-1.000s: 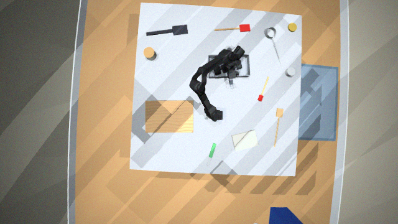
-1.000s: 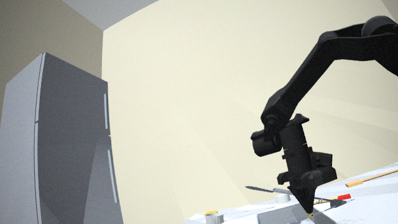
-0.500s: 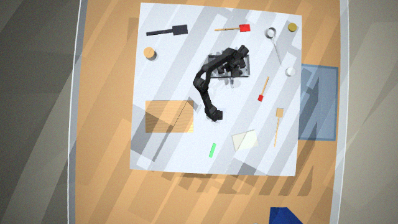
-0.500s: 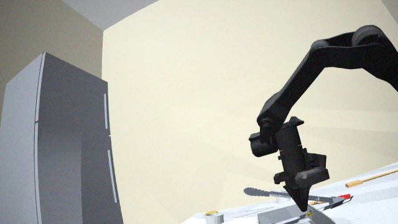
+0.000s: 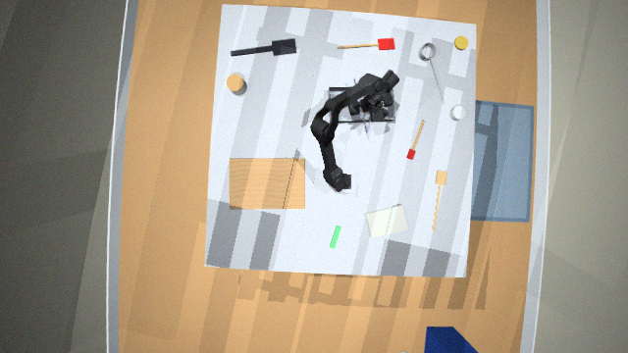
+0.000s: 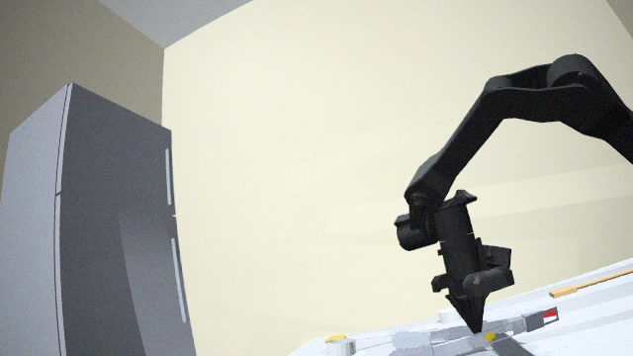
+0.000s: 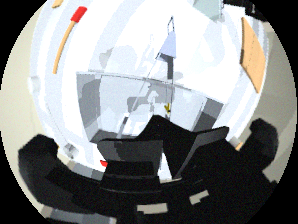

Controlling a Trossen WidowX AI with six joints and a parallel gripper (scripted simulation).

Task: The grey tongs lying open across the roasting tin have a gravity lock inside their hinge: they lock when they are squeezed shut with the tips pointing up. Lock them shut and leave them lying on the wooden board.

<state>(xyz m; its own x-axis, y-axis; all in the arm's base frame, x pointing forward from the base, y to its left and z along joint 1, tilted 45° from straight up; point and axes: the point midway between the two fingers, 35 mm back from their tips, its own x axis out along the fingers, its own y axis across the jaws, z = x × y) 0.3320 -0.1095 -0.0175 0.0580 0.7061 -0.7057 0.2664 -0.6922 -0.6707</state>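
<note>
Now: the roasting tin 50 mm below my gripper tip, 30 mm ahead of it and 10 mm to the left of it. From my gripper tip the other things lie so: cream block (530 mm behind, 120 mm to the right, 60 mm below); red spatula (340 mm ahead, 70 mm below, 50 mm to the right); black spatula (460 mm to the left, 310 mm ahead, 70 mm below).
</note>
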